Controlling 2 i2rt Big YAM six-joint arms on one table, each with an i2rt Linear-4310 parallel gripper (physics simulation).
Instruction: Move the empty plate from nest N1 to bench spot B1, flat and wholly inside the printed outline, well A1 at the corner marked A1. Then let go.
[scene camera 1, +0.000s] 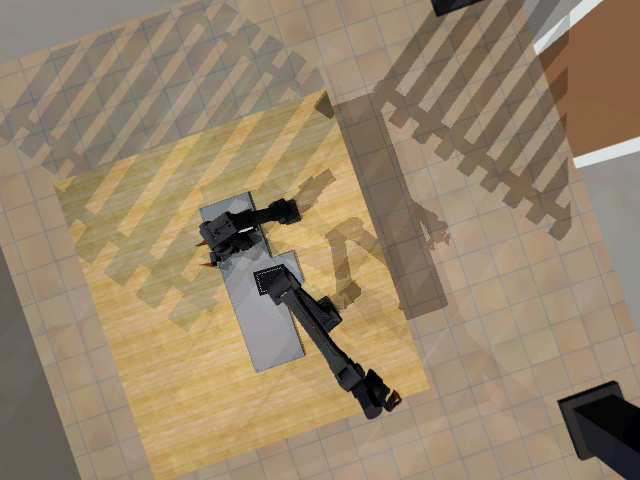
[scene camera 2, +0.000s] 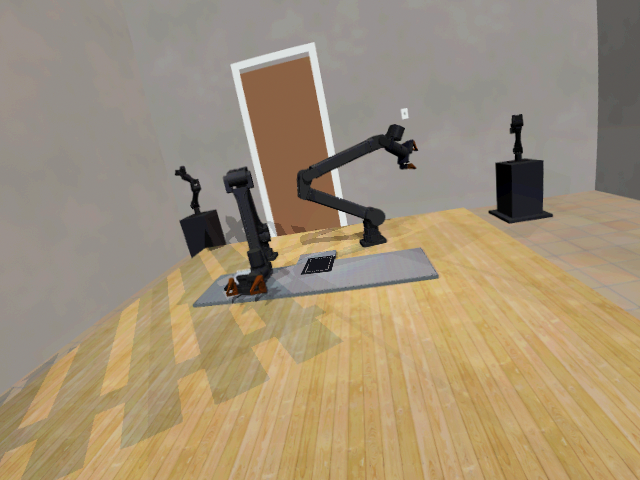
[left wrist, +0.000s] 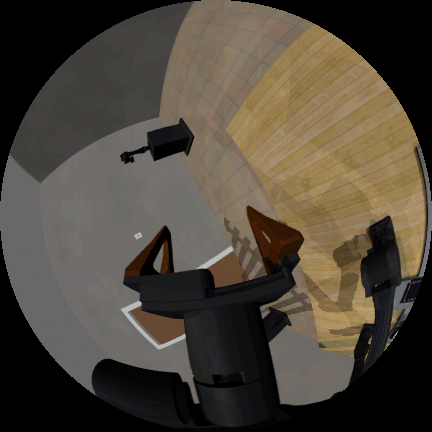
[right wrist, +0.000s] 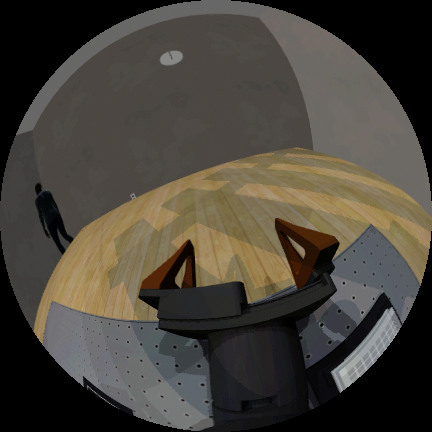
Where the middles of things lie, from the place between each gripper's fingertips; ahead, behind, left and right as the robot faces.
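My left hand is 43 cm short of the pale plate (right wrist: 368, 338) and 86 cm to the left of it, and it's 32 cm above it.
As for my right hand, the plate is 240 mm behind it and 80 mm to the right of it, and it's 30 mm below it.
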